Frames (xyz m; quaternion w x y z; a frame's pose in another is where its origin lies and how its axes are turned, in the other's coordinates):
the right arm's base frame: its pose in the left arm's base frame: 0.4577 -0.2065 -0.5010 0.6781 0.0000 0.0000 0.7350
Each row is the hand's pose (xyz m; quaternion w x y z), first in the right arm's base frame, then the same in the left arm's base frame.
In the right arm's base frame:
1: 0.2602 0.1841 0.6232 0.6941 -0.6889 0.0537 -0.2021
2: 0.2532 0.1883 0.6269 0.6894 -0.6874 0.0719 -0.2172
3: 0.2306 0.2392 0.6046 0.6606 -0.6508 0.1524 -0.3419
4: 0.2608 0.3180 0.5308 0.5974 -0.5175 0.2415 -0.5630
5: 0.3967 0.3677 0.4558 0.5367 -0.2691 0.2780 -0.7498
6: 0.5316 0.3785 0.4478 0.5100 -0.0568 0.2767 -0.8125
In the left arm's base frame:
1: 0.2533 0.0381 0.1222 0.6192 -0.5066 -0.4699 0.3731
2: 0.2497 0.0307 0.1259 0.6271 -0.5189 -0.4564 0.3594
3: 0.2007 0.0041 0.1036 0.6992 -0.5533 -0.3750 0.2537
4: 0.1198 0.0279 0.0298 0.8189 -0.5284 -0.2166 0.0573
5: 0.0593 0.1594 -0.0452 0.9150 -0.3868 -0.0093 -0.1140
6: 0.0377 0.2929 -0.0532 0.9430 -0.2419 0.1459 -0.1761

